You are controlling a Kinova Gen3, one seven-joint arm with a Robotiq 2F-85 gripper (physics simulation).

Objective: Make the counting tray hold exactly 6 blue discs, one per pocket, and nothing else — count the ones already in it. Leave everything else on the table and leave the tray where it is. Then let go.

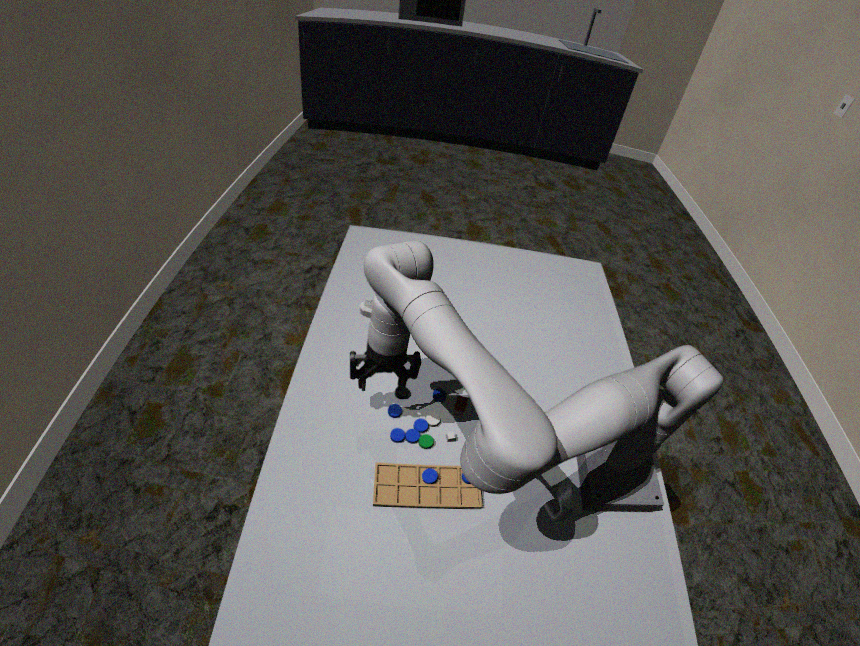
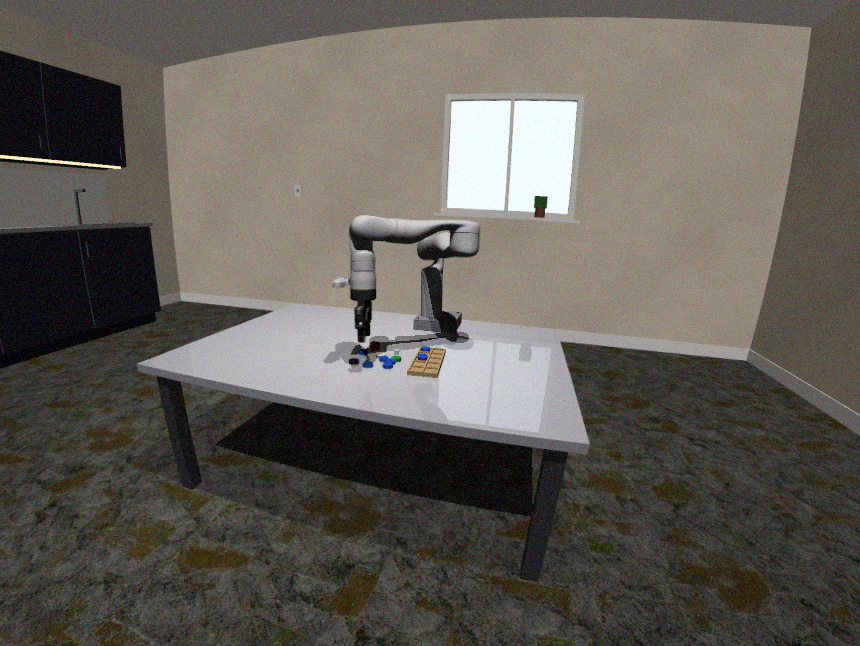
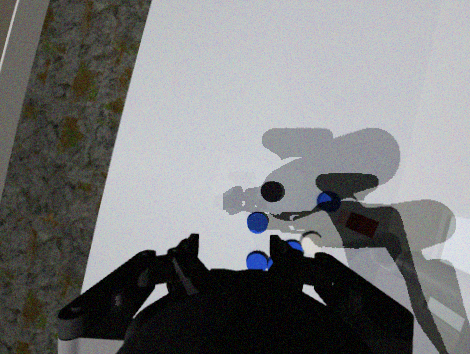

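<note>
The wooden tray (image 1: 387, 494) (image 2: 422, 375) has two rows of pockets. One blue disc (image 1: 430, 476) sits in its far row's middle pocket; another (image 1: 467, 477) at the far right is partly hidden by the arm. On the table are a shadowed blue disc (image 1: 394, 410) (image 3: 257, 222), a blue disc (image 1: 437, 394) (image 3: 328, 201) near the red block, and three clustered blue discs (image 1: 420, 424) (image 1: 397, 435) (image 1: 412, 435). My gripper (image 1: 381, 385) (image 2: 361, 338) (image 3: 234, 243) is open and empty, above the table on the far side of the cluster.
A green disc (image 1: 426, 441) (image 2: 396, 358) touches or nearly touches the cluster. A white disc (image 1: 433, 421) (image 3: 311, 243) and small white block (image 1: 451, 437) lie nearby. A black disc (image 1: 402, 393) (image 3: 272, 191) and dark red block (image 1: 461, 403) (image 3: 362, 224) lie in shadow.
</note>
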